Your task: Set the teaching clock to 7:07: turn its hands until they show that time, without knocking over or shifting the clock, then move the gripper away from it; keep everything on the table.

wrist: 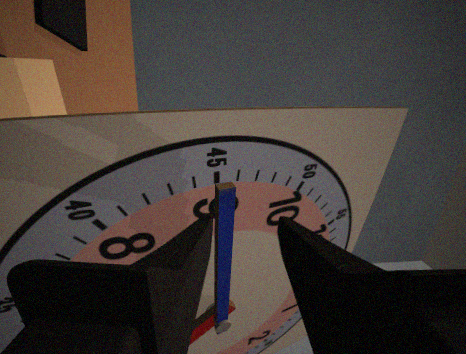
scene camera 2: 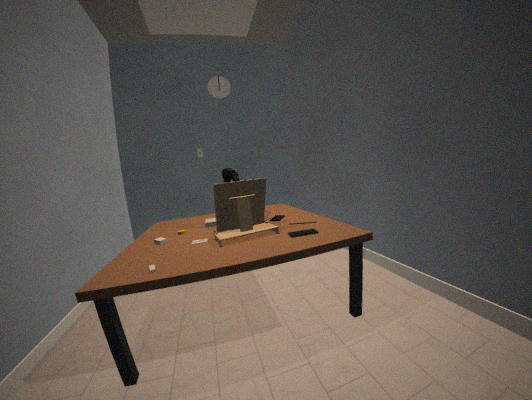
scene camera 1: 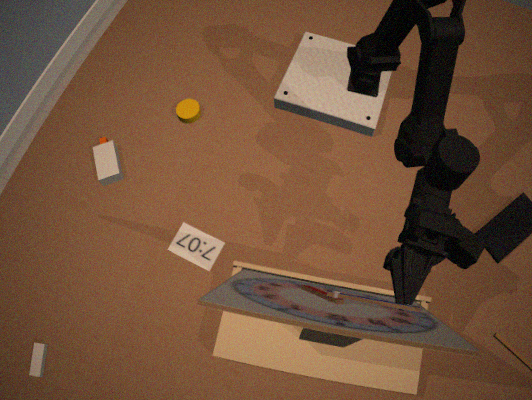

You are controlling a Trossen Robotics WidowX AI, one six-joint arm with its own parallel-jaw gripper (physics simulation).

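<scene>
The teaching clock stands upright on its wooden stand. In the wrist view its blue minute hand points just past the 45 mark, at the 9. The red hour hand points to the opposite side, roughly around 4; its tip is hidden in the wrist view by a finger. My gripper is partly open at the 9–10 side of the face. The blue hand shows between its fingers, close to the left one, not gripped; contact is unclear. A card reads 7:07.
The arm's white base plate is behind. A yellow disc, a white box and a small white block lie to one side. A black keyboard-like slab and a thin rod lie on the other.
</scene>
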